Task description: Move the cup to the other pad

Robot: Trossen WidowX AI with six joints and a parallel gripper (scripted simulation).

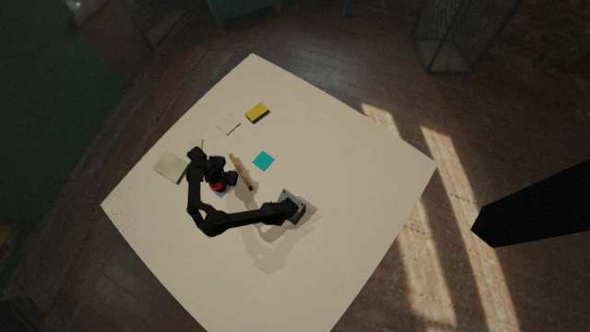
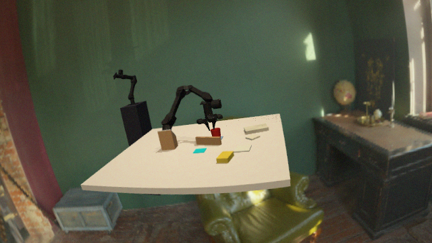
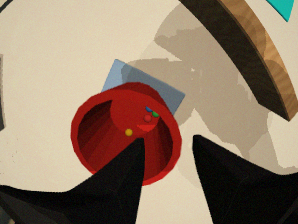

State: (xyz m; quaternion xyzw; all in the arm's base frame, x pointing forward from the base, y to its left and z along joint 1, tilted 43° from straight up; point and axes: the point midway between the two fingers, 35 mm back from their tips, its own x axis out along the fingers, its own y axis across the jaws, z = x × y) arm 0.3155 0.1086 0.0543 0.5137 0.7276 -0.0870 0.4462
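Right now my gripper tip is 3 cm above the red cup, 2 cm to the right of it and 2 cm short of it. From my gripper tip the other things lie so: yellow marble 6 cm below, 4 cm to the left, 2 cm ahead; then wooden bar 10 cm to the right, 6 cm below, 1 cm behind; then teal pad 22 cm to the right, 8 cm below, 4 cm behind.
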